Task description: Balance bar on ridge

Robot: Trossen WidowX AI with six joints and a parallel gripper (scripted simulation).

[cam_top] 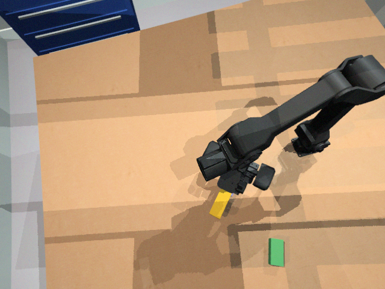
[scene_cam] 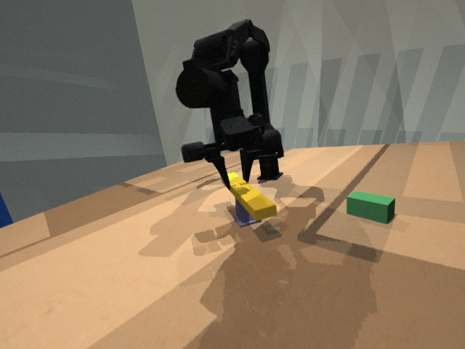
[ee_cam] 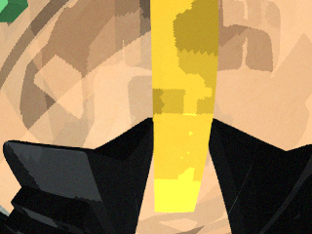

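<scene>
The yellow bar is 2 cm to the left of my gripper tip and 2 cm ahead of it. The rest, counted from my gripper tip: green block (23 cm to the left, 4 cm below, 4 cm behind).
</scene>
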